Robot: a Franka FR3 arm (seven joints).
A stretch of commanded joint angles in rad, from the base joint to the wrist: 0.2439, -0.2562, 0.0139, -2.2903, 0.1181, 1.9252, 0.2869; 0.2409, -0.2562, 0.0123, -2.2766, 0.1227, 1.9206, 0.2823; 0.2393, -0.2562, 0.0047, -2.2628, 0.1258, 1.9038, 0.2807; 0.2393, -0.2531, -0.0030, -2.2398, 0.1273, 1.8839, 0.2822; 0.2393, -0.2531, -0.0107, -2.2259, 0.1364, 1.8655, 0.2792; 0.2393, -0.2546, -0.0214, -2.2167, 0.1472, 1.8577, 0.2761; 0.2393, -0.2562, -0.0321, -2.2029, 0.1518, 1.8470, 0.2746; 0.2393, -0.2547, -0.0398, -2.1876, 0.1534, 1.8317, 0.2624; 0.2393, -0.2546, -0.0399, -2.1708, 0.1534, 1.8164, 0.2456; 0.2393, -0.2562, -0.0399, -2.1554, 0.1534, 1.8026, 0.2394; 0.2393, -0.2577, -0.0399, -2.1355, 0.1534, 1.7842, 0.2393
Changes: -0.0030, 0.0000, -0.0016, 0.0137, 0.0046, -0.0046, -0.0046; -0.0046, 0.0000, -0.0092, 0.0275, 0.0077, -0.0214, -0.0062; -0.0046, 0.0031, -0.0169, 0.0505, 0.0092, -0.0413, -0.0047; -0.0046, 0.0031, -0.0246, 0.0644, 0.0183, -0.0597, -0.0077; -0.0046, 0.0016, -0.0353, 0.0736, 0.0291, -0.0675, -0.0108; -0.0046, 0.0000, -0.0460, 0.0874, 0.0337, -0.0782, -0.0123; -0.0046, 0.0015, -0.0537, 0.1027, 0.0353, -0.0935, -0.0245; -0.0046, 0.0016, -0.0538, 0.1195, 0.0353, -0.1088, -0.0413; -0.0046, 0.0000, -0.0538, 0.1349, 0.0353, -0.1226, -0.0475; -0.0046, -0.0015, -0.0538, 0.1548, 0.0353, -0.1410, -0.0476
